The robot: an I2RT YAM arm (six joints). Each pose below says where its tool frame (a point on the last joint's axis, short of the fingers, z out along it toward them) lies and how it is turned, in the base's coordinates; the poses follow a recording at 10 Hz.
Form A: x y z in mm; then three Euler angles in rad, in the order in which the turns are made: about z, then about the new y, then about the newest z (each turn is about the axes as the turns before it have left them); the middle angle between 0 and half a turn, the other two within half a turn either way.
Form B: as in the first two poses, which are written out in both.
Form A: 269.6 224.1 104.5 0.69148 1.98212 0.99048
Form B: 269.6 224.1 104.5 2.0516 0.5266 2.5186
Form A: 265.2 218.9 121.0 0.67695 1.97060 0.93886
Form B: 265.2 218.9 121.0 2.0532 0.5753 2.5253
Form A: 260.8 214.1 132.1 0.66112 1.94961 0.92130
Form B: 260.8 214.1 132.1 2.0343 0.5967 2.5057
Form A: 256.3 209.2 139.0 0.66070 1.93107 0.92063
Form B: 256.3 209.2 139.0 2.0128 0.6022 2.4934
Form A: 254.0 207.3 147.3 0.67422 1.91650 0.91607
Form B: 254.0 207.3 147.3 1.9970 0.6101 2.4995
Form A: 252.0 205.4 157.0 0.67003 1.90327 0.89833
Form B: 252.0 205.4 157.0 1.9865 0.6296 2.4951
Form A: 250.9 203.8 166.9 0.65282 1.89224 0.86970
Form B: 250.9 203.8 166.9 1.9818 0.6586 2.4843
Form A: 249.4 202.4 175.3 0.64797 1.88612 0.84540
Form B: 249.4 202.4 175.3 1.9819 0.6825 2.4871
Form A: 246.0 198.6 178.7 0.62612 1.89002 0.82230
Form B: 246.0 198.6 178.7 1.9946 0.7025 2.4805
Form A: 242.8 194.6 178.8 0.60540 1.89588 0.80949
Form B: 242.8 194.6 178.8 2.0065 0.7125 2.4716
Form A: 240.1 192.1 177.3 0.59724 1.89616 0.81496
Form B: 240.1 192.1 177.3 2.0049 0.7075 2.4607
